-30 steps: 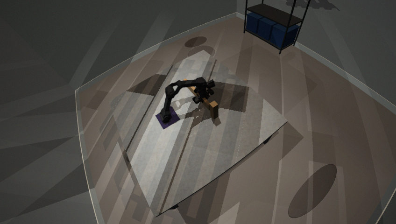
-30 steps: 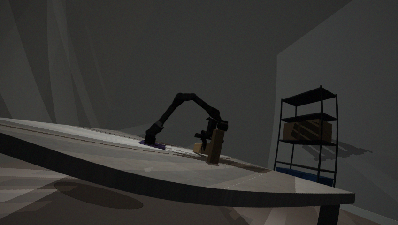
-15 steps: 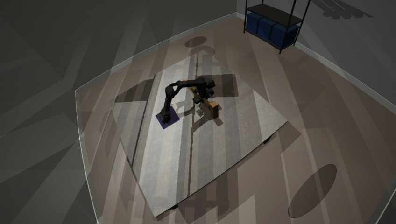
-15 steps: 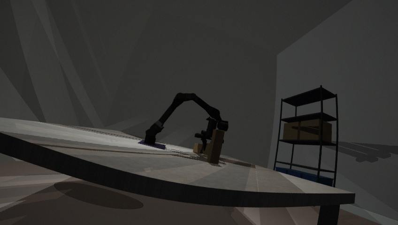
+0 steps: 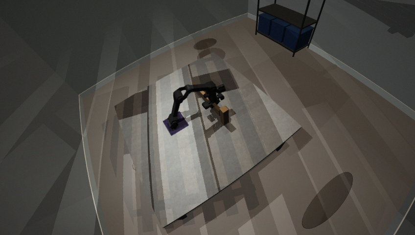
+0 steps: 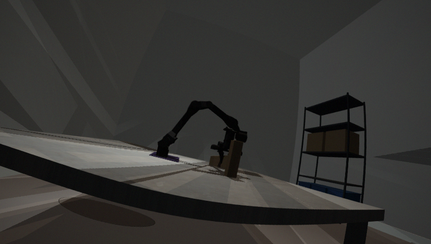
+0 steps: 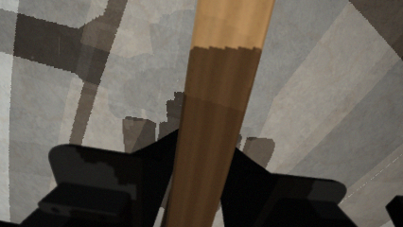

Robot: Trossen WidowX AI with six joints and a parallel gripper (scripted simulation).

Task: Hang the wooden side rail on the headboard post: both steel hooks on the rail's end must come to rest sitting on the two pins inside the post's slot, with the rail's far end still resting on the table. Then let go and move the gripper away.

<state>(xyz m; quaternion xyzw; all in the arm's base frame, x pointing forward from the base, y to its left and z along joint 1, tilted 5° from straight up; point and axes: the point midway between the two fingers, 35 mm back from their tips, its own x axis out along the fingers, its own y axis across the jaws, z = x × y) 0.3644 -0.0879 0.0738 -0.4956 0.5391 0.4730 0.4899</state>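
Right now my gripper tip is 150 mm to the left of the wooden headboard post, 40 mm below it and 10 mm past it.
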